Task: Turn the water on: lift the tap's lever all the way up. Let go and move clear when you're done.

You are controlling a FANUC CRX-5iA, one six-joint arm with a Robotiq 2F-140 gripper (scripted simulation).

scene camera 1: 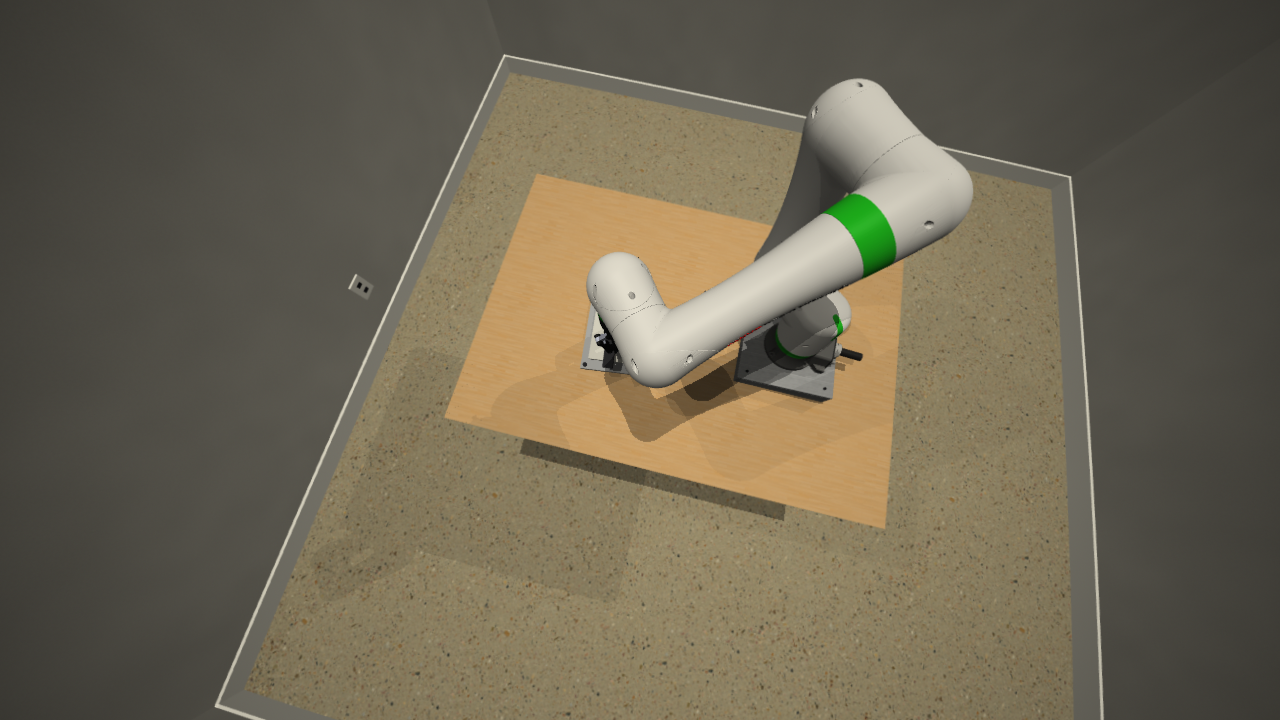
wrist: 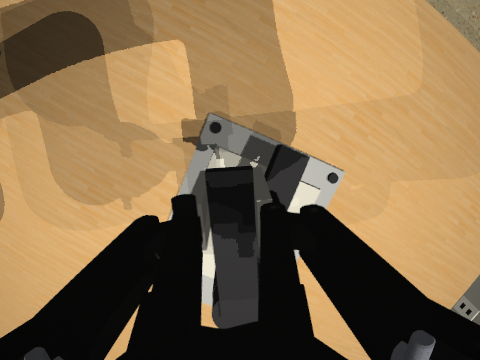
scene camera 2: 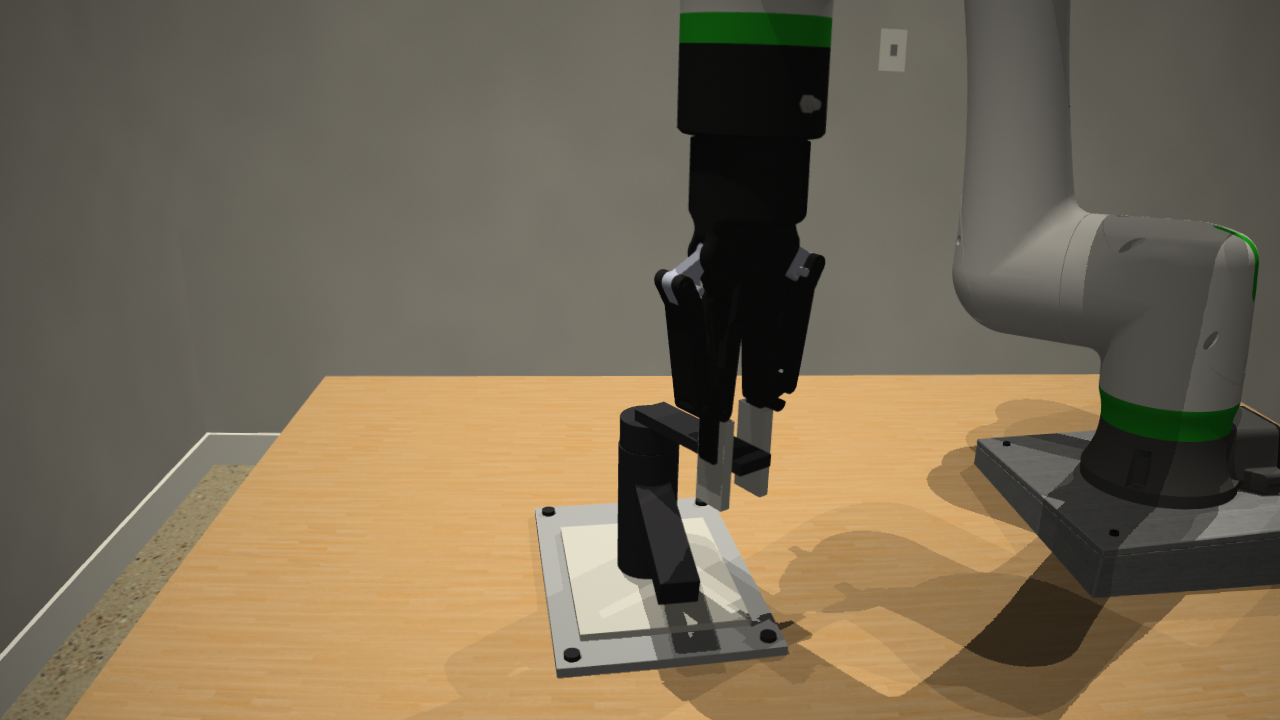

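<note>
I can see my gripper (scene camera 2: 731,495), and the wrist view gives me that same gripper (wrist: 232,186) as well. There is also a black tap (wrist: 283,175).
</note>
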